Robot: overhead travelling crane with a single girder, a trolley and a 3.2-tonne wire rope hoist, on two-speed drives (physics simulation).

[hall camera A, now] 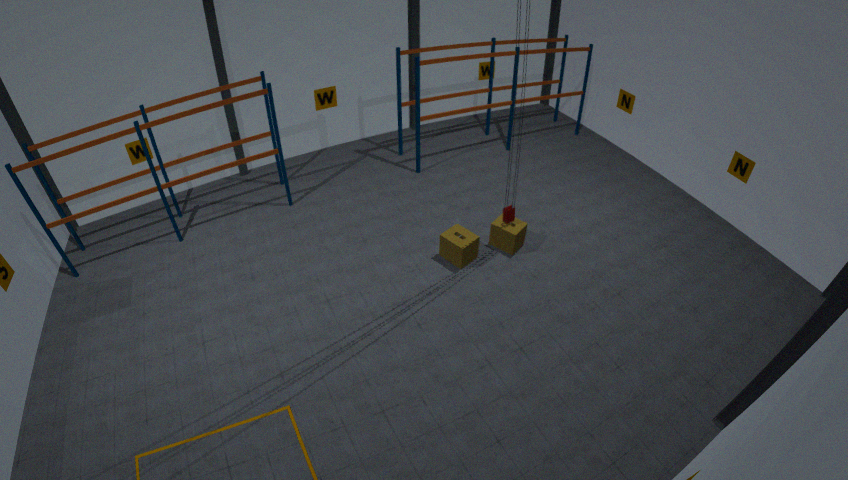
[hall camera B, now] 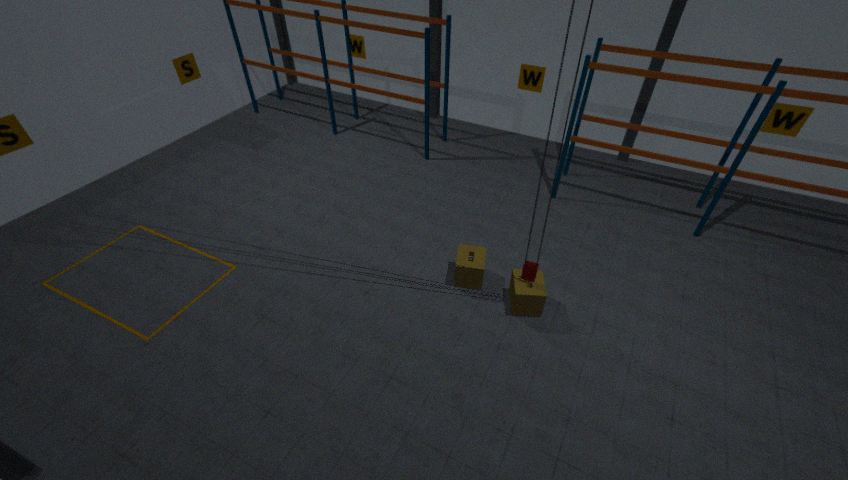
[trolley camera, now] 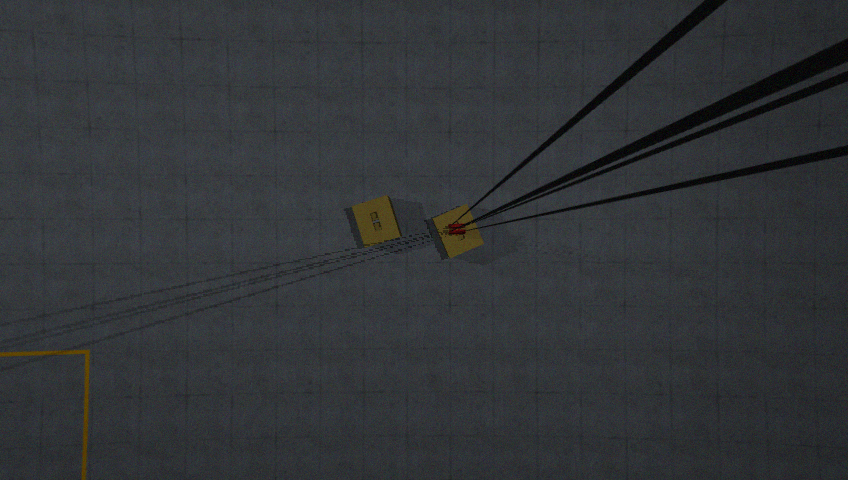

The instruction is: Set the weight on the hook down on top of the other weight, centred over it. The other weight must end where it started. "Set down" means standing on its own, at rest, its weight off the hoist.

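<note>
My gripper, the red hook block (hall camera A: 508, 214) (hall camera B: 529, 271) (trolley camera: 456, 228), sits low over the yellow weight on the hook (hall camera A: 507, 240) (hall camera B: 527, 303) (trolley camera: 452, 245) and looks coupled to its top lug. The hook itself is too small to make out. This weight is upright. Its shadow meets its base, so it stands on the floor or hangs barely above it; I cannot tell which. The other yellow weight (hall camera A: 458, 253) (hall camera B: 469, 275) (trolley camera: 363, 223) stands upright on the floor beside it, with a narrow gap between them. It is left of the hooked weight in all three views.
A blue and orange rack (hall camera A: 417, 118) (hall camera B: 737, 145) stands behind the weights near the W wall. A second rack (hall camera A: 157, 172) (hall camera B: 427, 95) stands farther along that wall. A yellow floor outline (hall camera A: 214, 431) (hall camera B: 98, 312) (trolley camera: 87, 404) lies well away from the weights.
</note>
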